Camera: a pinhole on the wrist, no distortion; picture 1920 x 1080 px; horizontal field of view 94.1 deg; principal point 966.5 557.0 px. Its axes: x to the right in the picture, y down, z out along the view. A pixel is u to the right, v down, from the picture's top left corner.
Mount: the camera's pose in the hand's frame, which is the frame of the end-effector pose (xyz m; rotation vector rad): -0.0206 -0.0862 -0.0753 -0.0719 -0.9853 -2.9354
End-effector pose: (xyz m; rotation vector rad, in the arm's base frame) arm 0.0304 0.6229 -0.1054 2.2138 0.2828 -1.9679
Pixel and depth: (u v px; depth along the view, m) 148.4 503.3 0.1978
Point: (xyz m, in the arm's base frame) -0.0011 0.5659 -0.2773
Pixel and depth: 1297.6 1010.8 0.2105
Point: -0.1460 0.6252 -0.0388
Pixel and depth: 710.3 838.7 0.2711
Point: -0.1392 0.5674 -0.1969
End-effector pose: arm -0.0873 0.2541 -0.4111 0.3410 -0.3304 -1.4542
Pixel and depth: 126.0 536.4 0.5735
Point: 0.0745 -0.2622 0.0260
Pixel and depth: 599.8 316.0 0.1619
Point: -0.0494 0.2098 -0.3689
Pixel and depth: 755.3 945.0 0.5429
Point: -0.2293 0.1098 0.0608
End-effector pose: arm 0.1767 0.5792 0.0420 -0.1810 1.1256 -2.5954
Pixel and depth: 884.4 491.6 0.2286
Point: 0.2081 0.4688 0.0594
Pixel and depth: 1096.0 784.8 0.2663
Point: 0.2680 0.4578 0.1512
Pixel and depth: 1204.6 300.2 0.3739
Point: 0.3742 0.3601 -0.0076
